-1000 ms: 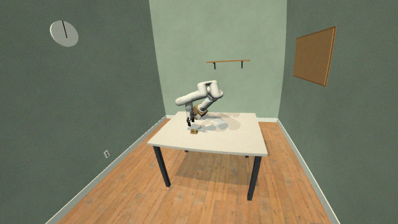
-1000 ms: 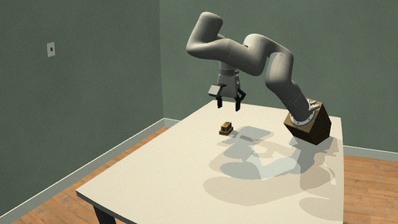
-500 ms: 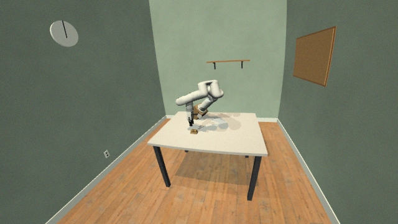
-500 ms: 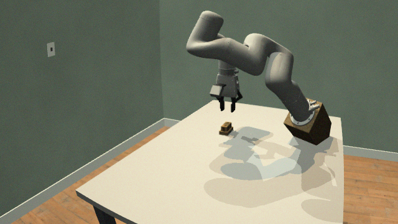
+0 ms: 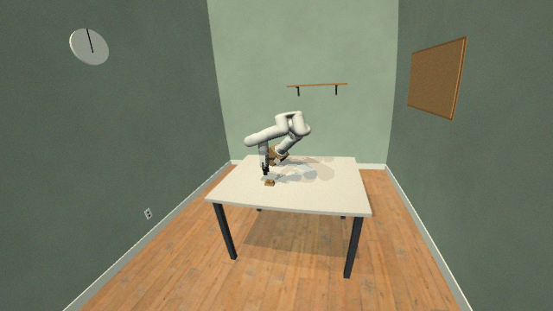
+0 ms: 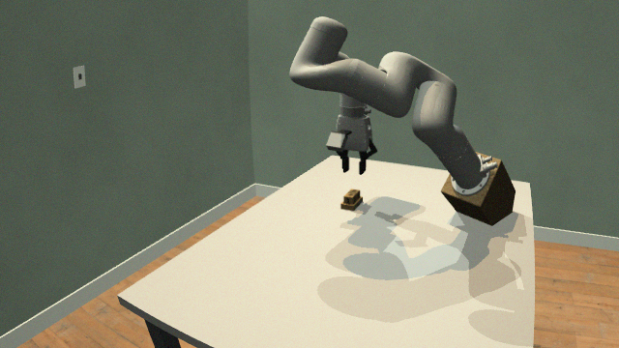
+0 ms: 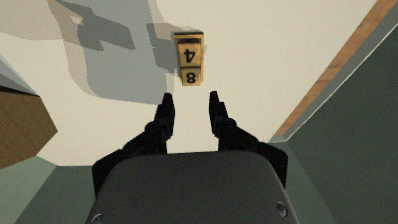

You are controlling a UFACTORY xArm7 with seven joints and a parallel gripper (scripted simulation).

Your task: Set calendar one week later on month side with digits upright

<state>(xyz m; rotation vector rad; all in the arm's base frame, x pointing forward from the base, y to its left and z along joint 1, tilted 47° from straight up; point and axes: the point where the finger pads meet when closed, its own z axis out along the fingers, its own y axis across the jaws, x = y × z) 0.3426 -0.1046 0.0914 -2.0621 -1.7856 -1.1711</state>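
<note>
Now: the digit cube 9 cm below my hand. Round my hand: wooden calendar tray (11 cm below, 2 cm to the left).
</note>
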